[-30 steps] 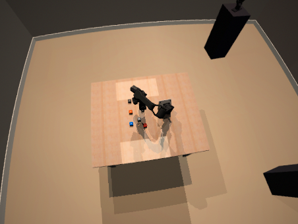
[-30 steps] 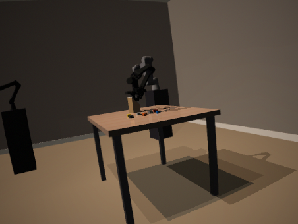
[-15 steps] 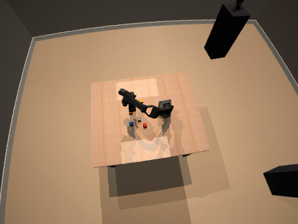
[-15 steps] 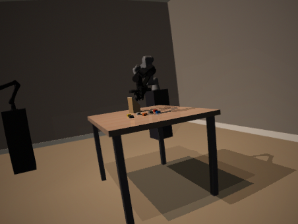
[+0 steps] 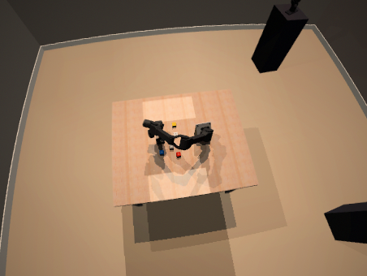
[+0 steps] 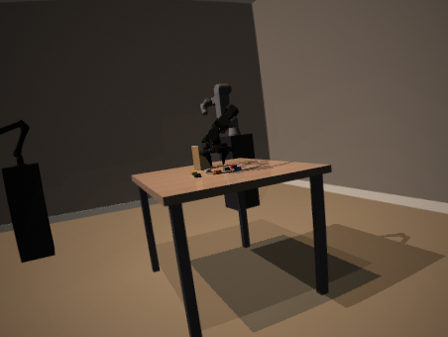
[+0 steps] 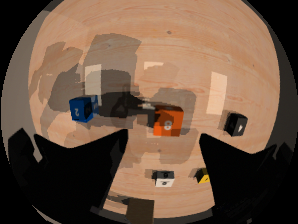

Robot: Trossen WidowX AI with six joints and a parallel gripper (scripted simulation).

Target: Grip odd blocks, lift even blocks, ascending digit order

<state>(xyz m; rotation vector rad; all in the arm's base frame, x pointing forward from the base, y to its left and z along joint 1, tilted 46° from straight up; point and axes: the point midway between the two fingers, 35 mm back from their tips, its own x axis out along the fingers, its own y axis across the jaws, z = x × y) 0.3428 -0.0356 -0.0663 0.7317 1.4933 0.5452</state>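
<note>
My gripper tip is 30 mm above the orange block. Also, from my gripper tip: grey block (60 mm behind, 90 mm to the left, 30 mm below); then black block (20 mm behind, 130 mm to the right, 30 mm below); then blue block (20 mm ahead, 120 mm to the left, 30 mm below).
</note>
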